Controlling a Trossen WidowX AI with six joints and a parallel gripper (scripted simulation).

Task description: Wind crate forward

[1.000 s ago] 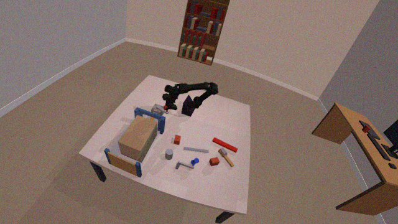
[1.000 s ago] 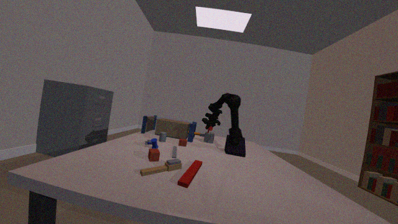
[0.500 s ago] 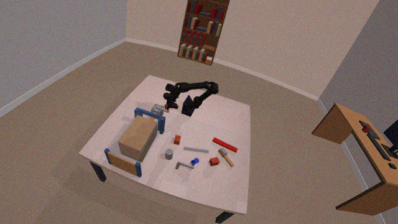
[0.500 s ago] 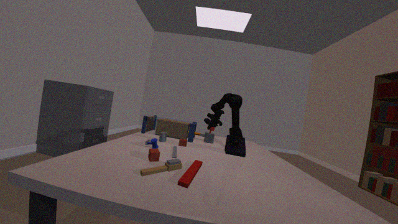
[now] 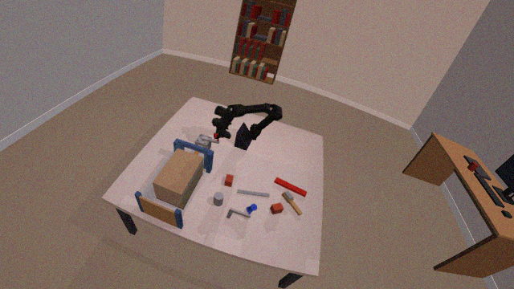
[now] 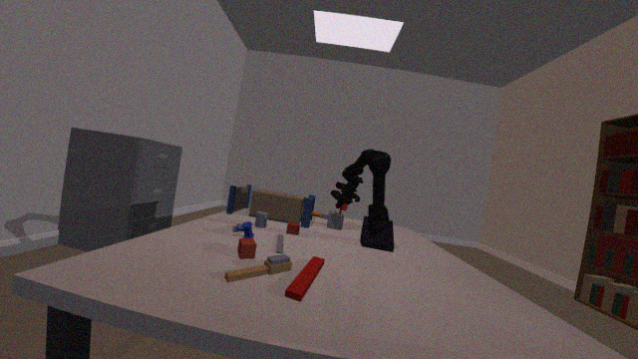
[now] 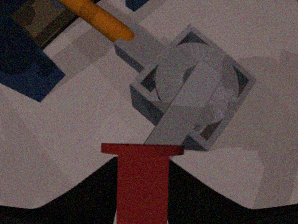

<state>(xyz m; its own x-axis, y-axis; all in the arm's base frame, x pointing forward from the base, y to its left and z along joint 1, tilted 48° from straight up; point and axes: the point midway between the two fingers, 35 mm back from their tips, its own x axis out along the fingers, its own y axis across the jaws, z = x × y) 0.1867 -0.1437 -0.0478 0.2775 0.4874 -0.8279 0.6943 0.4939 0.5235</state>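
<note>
Now: gripper tip 17 cm short of the blue frame, 7 cm to the left of it and 3 cm above it. Round my gripper tip: winch handle: 2 cm to the right, 3 cm below; then red knob: 1 cm behind, 1 cm to the left; then grey winch: 10 cm to the right, 10 cm below.
</note>
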